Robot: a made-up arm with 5 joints.
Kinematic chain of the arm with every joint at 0, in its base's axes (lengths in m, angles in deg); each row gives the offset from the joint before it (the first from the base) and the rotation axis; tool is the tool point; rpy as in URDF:
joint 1: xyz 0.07 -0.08 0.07 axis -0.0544 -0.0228 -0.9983
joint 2: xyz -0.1 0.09 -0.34 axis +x
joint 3: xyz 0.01 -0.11 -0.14 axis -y
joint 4: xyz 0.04 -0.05 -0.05 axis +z
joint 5: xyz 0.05 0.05 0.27 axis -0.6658 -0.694 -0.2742
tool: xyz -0.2 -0.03 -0.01 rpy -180 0 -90
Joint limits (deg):
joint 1: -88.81..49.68
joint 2: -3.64..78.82
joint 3: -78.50..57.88
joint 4: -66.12..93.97
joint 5: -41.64..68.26
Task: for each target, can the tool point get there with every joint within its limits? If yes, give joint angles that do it. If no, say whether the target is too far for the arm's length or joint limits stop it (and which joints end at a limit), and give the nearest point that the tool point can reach.
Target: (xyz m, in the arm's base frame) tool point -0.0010 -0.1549 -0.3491
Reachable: yes | joints 10.84 58.20 -33.97 5.30 -5.40
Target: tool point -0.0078 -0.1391 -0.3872
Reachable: yes | joints -52.19 43.47 -32.98 4.84 57.95
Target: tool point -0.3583 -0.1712 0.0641
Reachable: no: joint limits stop it (at a limit: joint 2, joint 4, joint 5) | nearest point -0.2194 -0.1439 -0.1366 | short by 0.246 m
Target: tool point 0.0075 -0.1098 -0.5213
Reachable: yes | joints -54.06 61.19 -20.20 78.37 54.43
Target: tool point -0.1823 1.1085 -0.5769
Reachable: no: too far | nearest point -0.0628 0.2634 -0.4578 | short by 0.862 m
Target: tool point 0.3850 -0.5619 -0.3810
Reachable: no: joint limits stop it (at a limit: joint 1, joint 3, joint 5) | nearest point 0.2160 -0.4068 -0.3357 | short by 0.234 m
